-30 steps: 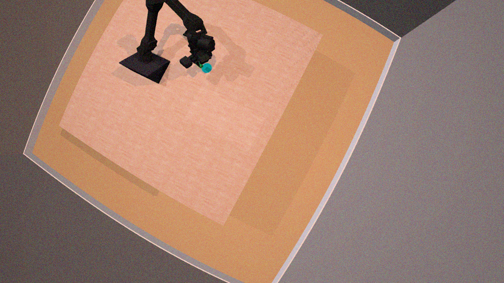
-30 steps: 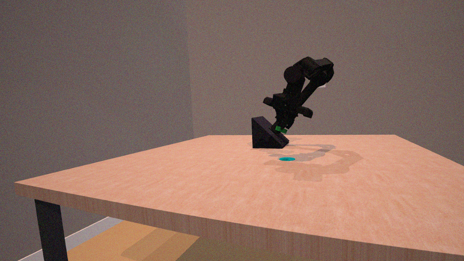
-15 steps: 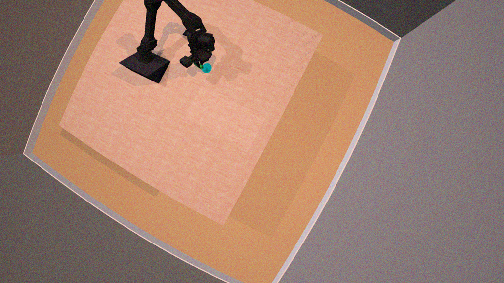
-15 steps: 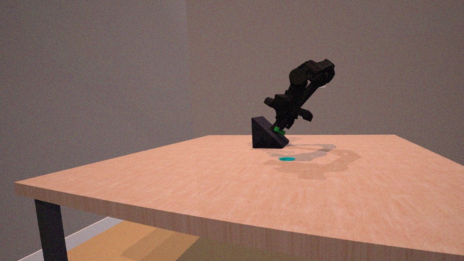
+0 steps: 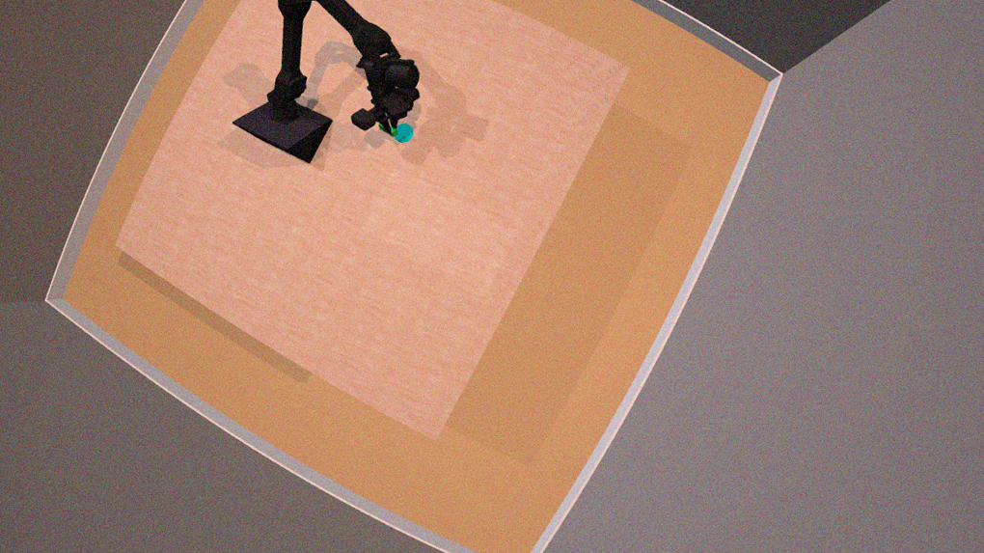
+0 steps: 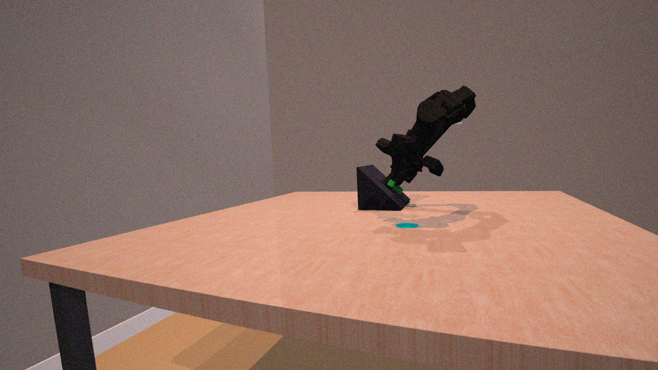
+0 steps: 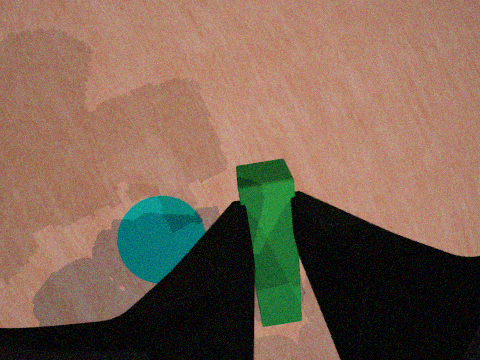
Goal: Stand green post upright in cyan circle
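Right now my gripper tip is 110 mm above the cyan circle, 30 mm to the right of it and 10 mm past it. The rest, counted from my gripper tip: green post (20 mm behind, 10 mm below).
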